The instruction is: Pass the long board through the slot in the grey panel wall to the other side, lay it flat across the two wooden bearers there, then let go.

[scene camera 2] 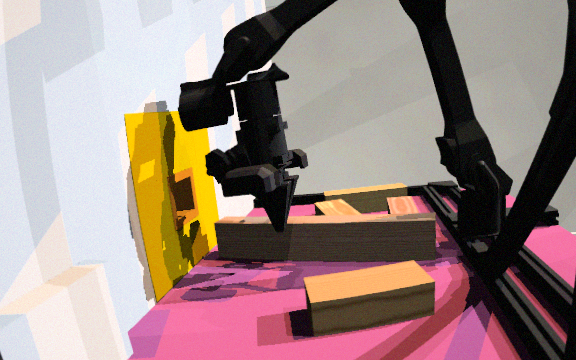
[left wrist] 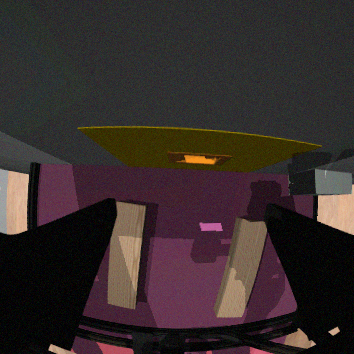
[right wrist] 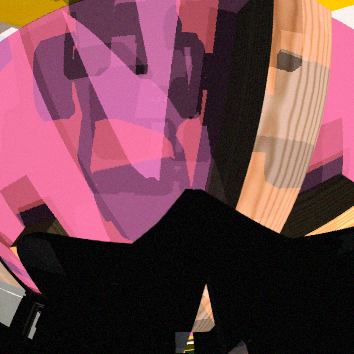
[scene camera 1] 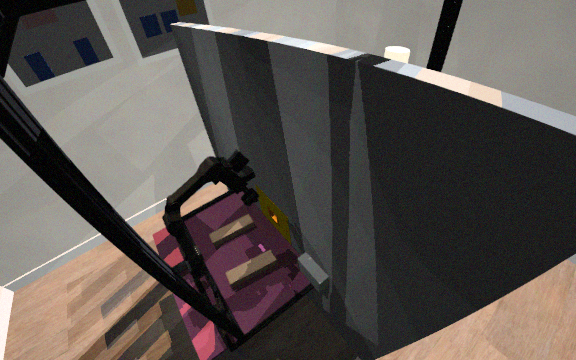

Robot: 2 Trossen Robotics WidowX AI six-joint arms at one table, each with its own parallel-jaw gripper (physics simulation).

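Frame: origin at the left arm's base, x ahead, y left, z up, level; millimetres.
Seen in the pictures: left gripper, fingertip midpoint: [left wrist: 194, 210]; right gripper, fingertip midpoint: [scene camera 2: 280, 231] [right wrist: 191, 197]; left arm's base, link origin: [left wrist: 171, 342] [scene camera 1: 199, 270]; right arm's base, link origin: [scene camera 2: 483, 231].
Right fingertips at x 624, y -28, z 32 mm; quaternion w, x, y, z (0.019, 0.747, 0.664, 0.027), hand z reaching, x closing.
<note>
Offsets run from my right fingertips to a thing's top centre. "spot": to the spot under its first point.
The long board @[dy +34, dx +51, dz +5 mm] [scene camera 2: 350, 240] [right wrist: 295, 115] lies level over the pink mat, its left end towards the yellow plate. My right gripper [scene camera 2: 281, 226] [right wrist: 191, 197] is shut and empty, its tips beside the board's long side. The grey panel wall [scene camera 1: 425, 200] [left wrist: 175, 60] carries the yellow plate [scene camera 1: 263, 201] [scene camera 2: 145, 200] [left wrist: 120, 142] with the orange-rimmed slot @[spot: dy +47, dx -139, dz +50 mm] [scene camera 2: 195, 195] [left wrist: 175, 157]. In scene camera 1, the two wooden bearers @[dy +134, dx -386, dz -14 mm] [scene camera 1: 232, 231] @[dy -115, dx -412, dz -14 mm] [scene camera 1: 251, 270] lie apart on the purple mat, also seen in the left wrist view. My left gripper [scene camera 1: 250, 196] [left wrist: 194, 210] is open and empty, above the mat near the wall.
A wooden block @[dy -152, dx +116, dz -14 mm] [scene camera 2: 370, 300] lies in front of the board; more wood pieces @[dy +126, dx +71, dz -5 mm] [scene camera 2: 335, 206] @[dy +113, dx +179, dz -8 mm] [scene camera 2: 401, 205] lie behind it. A grey block @[spot: dy -328, dx -223, dz +48 mm] [scene camera 1: 313, 270] [left wrist: 332, 181] juts from the wall beside the mat. Black rails edge the mats.
</note>
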